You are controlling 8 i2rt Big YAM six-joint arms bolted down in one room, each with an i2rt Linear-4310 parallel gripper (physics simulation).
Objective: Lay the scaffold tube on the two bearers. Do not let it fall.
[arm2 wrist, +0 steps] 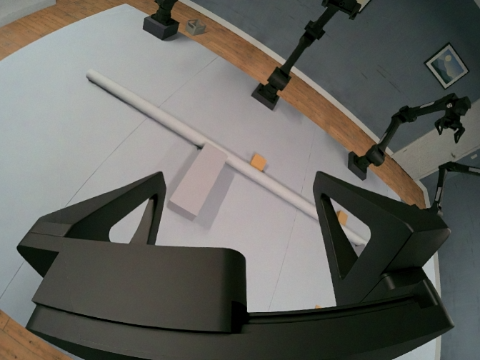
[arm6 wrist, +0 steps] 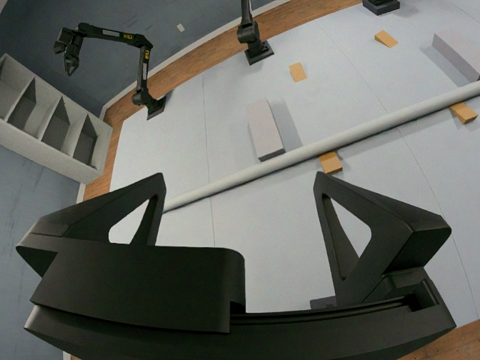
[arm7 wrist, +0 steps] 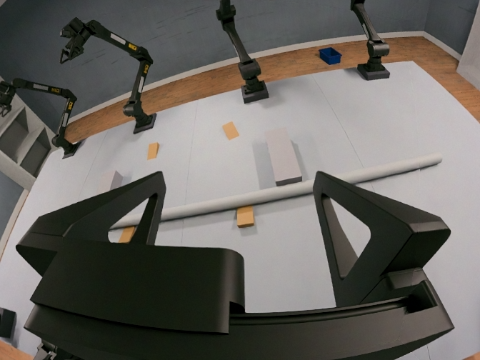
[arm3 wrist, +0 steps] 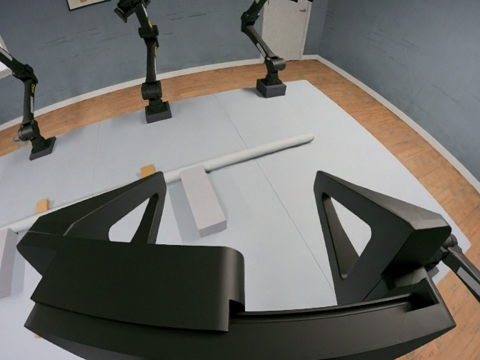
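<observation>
The long white scaffold tube [arm2 wrist: 150, 111] [arm3 wrist: 260, 150] [arm6 wrist: 360, 132] [arm7 wrist: 220, 205] lies low, across the ends of two pinkish-grey bearers, beside them, not on top. One bearer [arm2 wrist: 197, 182] [arm3 wrist: 5, 260] [arm6 wrist: 457, 55] [arm7 wrist: 284, 155] is toward arm2; the other bearer [arm3 wrist: 202, 200] [arm6 wrist: 265, 127] [arm7 wrist: 111, 181] is toward arm3. My arm2 gripper [arm2 wrist: 239, 175], arm3 gripper [arm3 wrist: 239, 175], arm6 gripper [arm6 wrist: 239, 175] and arm7 gripper [arm7 wrist: 239, 175] are open and empty, above and away from the tube. The arm4 gripper [arm6 wrist: 65, 60] looks open. The grippers of arm1, arm5 and arm8 do not show.
Small orange blocks [arm2 wrist: 258, 162] [arm3 wrist: 147, 171] [arm6 wrist: 331, 162] [arm7 wrist: 245, 216] sit beside the tube; others [arm6 wrist: 297, 72] [arm7 wrist: 230, 130] lie apart. A blue bin [arm7 wrist: 330, 56], a small grey container [arm2 wrist: 195, 27] and a shelf unit [arm6 wrist: 102, 150] stand around the edge.
</observation>
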